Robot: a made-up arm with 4 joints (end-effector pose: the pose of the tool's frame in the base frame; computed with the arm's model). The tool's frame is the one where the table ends.
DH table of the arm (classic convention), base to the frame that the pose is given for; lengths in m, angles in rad. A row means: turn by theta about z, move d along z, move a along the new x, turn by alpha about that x. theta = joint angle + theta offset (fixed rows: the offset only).
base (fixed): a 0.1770, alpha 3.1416, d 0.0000, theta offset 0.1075
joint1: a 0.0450, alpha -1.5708, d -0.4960, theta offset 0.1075
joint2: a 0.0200, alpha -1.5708, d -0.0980, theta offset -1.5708
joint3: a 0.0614, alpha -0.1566, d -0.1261, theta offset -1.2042
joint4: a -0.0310, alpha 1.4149, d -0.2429, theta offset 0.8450
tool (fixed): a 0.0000, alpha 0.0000, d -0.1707, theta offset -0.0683
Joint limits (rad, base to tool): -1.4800..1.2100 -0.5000..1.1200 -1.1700..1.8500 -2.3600..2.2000
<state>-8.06 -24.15 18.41 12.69</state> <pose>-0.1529 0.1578 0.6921 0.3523 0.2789 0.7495 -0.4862</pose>
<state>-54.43 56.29 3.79 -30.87</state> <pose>-0.0094 0.0354 0.0892 0.8978 0.3724 0.2069 -0.1116</pose>
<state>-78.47 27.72 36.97 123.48</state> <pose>0.2321 -0.2929 0.3562 0.3742 0.0521 -0.8842 -0.2748</pose>
Working (the frame after each row of the table, in the pose's form):
after base (fixed): 0.1760 0.0190 0.0000 0.0000 -0.9986 -0.0537 0.0000
after joint1: 0.1850 0.0631 0.4960 0.5477 0.5477 0.4472 0.4472
after joint2: 0.0908 0.0918 0.4783 0.6629 -0.3271 0.4005 0.5414
after joint3: 0.1052 -0.0004 0.3736 0.7509 -0.4851 0.2675 0.3595
after joint4: 0.1143 -0.2166 0.2590 0.3833 0.0218 -0.8855 -0.2618

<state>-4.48 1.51 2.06 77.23</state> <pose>-0.1616 0.0795 0.6395 0.2071 0.5782 0.7711 -0.1677</pose>
Working (the frame after each row of the table, in the pose's form):
after base (fixed): 0.1760 0.0190 0.0000 0.0000 -0.9986 -0.0537 0.0000
after joint1: 0.2208 0.0225 0.4960 0.7066 0.7066 0.0276 0.0276
after joint2: 0.2137 0.1202 0.4760 0.7158 -0.0273 0.6972 0.0280
after joint3: 0.0931 0.0541 0.4486 0.5788 -0.4539 0.5939 -0.3259
after joint4: -0.1402 -0.0055 0.4931 0.2127 0.6042 0.7509 -0.1605

